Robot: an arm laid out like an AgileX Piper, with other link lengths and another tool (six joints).
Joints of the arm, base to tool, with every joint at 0 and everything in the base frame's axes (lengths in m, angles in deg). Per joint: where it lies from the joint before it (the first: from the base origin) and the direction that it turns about. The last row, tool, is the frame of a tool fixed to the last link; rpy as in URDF.
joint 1: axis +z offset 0 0 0.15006
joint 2: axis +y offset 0 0 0
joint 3: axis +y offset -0.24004 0 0.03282
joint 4: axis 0.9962 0 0.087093 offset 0.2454 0 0.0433
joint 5: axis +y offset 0 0 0
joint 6: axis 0.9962 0 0.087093 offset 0.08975 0 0.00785
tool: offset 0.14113 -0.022 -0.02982 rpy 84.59 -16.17 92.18
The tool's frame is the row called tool.
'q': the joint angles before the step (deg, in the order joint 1, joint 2, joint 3, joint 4, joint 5, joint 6). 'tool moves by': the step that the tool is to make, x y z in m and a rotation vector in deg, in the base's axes. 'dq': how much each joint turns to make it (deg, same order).
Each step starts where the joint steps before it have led.
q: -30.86, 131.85, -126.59, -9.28, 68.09, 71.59
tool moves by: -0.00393, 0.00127, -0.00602, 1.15, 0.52, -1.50
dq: -0.33, -0.08, 1.30, 0.26, 0.00, 1.27
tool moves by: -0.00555, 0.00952, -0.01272, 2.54, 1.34, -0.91
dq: 0.01, -0.11, 2.69, 1.18, 0.00, 0.92
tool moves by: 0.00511, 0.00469, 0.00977, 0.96, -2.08, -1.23
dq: -0.01, -1.15, 0.01, 1.52, 0.00, 1.20
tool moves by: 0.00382, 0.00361, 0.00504, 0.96, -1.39, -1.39
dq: 0.00, -0.55, 0.00, 1.07, 0.00, 1.43
